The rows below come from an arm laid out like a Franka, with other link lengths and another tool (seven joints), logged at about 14 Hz.
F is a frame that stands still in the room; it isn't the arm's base.
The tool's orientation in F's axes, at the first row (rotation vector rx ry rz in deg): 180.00 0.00 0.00
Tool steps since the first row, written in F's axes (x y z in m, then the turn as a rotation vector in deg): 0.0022 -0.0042 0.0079 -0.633 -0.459 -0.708; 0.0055 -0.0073 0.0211 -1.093 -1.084 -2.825; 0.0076 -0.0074 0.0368 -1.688 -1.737 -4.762; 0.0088 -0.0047 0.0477 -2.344 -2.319 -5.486; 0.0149 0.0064 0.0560 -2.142 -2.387 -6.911; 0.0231 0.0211 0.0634 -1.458 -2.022 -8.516; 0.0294 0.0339 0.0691 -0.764 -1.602 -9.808; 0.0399 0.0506 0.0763 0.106 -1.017 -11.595; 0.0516 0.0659 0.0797 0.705 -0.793 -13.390; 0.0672 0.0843 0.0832 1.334 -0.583 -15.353; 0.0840 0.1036 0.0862 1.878 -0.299 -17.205
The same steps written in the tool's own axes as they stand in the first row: 0.0022 0.0042 -0.0079 -0.633 0.459 0.708; 0.0055 0.0073 -0.0211 -1.093 1.084 2.825; 0.0076 0.0074 -0.0368 -1.688 1.737 4.762; 0.0088 0.0047 -0.0477 -2.344 2.319 5.486; 0.0149 -0.0064 -0.0560 -2.142 2.387 6.911; 0.0231 -0.0211 -0.0634 -1.458 2.022 8.516; 0.0294 -0.0339 -0.0691 -0.764 1.602 9.808; 0.0399 -0.0506 -0.0763 0.106 1.017 11.595; 0.0516 -0.0659 -0.0797 0.705 0.793 13.390; 0.0672 -0.0843 -0.0832 1.334 0.583 15.353; 0.0840 -0.1036 -0.0862 1.878 0.299 17.205
